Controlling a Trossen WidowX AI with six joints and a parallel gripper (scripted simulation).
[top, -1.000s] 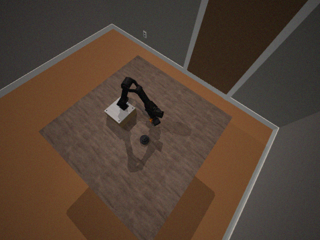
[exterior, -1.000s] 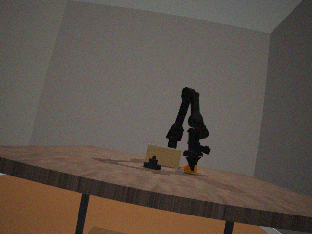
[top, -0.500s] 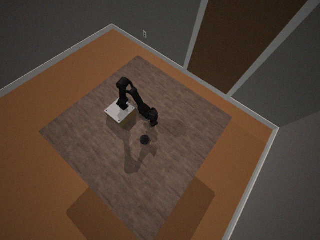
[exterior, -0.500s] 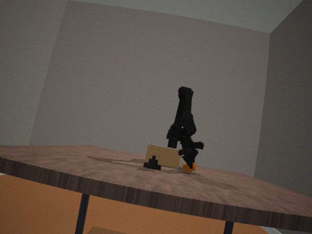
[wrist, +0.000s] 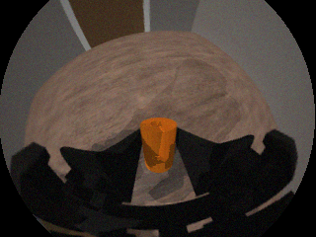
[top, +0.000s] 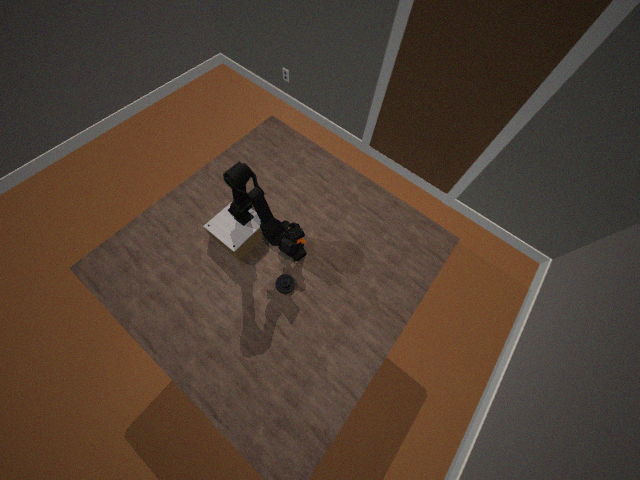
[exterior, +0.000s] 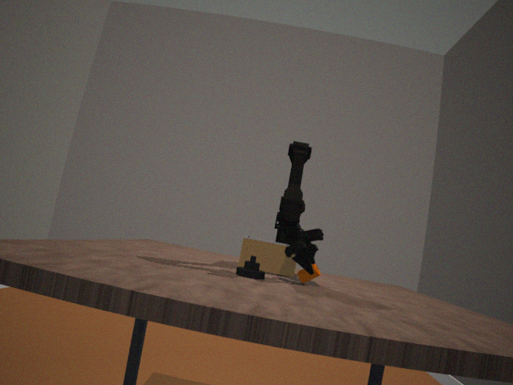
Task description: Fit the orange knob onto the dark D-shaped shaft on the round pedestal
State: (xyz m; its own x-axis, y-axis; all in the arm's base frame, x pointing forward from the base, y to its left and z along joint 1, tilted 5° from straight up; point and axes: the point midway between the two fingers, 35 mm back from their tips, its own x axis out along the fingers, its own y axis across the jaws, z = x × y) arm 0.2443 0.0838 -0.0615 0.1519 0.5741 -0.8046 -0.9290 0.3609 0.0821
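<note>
Right now the pedestal is 7 cm ahead of my gripper tip and 19 cm to the right of it. The rest, counted from my gripper tip: orange knob 1 cm behind, 2 cm to the right.
</note>
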